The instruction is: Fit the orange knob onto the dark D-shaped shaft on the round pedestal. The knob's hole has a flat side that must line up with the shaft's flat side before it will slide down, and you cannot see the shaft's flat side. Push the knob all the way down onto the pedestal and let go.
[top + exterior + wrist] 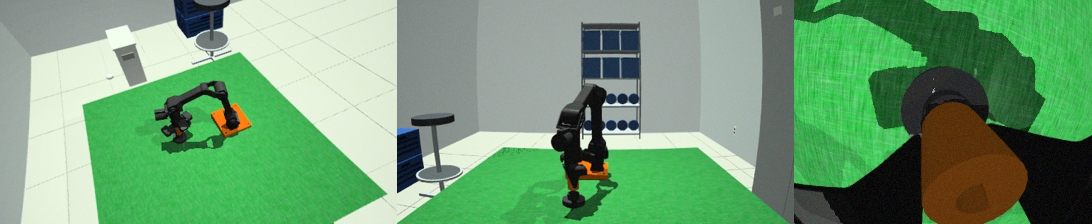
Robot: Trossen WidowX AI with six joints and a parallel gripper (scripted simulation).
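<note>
The dark round pedestal lies 40 mm below my gripper tip. Also, from my gripper tip: orange knob (20 mm above).
</note>
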